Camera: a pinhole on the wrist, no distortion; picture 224 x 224 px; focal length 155.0 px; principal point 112.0 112.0 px. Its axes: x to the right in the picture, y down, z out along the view. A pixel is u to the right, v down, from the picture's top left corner.
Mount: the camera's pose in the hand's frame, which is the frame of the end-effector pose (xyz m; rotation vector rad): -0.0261 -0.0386 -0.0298 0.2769 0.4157 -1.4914
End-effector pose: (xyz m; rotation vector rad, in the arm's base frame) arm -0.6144 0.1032 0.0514 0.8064 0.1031 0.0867
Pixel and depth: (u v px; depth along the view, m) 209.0 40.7 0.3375
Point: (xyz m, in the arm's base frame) -0.7160 -0.3166 -0.0845
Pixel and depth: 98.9 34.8 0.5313
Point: -0.7813 -0.4406 0.2245
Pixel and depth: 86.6 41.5 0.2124
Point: -0.6892 -0.1120 0.1079
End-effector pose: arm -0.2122 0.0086 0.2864 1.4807 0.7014 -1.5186
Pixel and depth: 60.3 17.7 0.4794
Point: -0.5783 -0.3090 0.5973
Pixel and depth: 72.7 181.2 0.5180
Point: -0.5266 -0.3960 0.0821
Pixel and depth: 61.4 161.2 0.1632
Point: -0.3233 -0.0914 0.2554
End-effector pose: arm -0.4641 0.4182 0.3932 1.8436 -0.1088 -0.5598
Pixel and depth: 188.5 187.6 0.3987
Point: -0.4494 0.2749 -0.0713
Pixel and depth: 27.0 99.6 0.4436
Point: -0.6924 0.0151 0.2779
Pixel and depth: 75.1 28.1 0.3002
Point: -0.7494 0.2660 0.2736
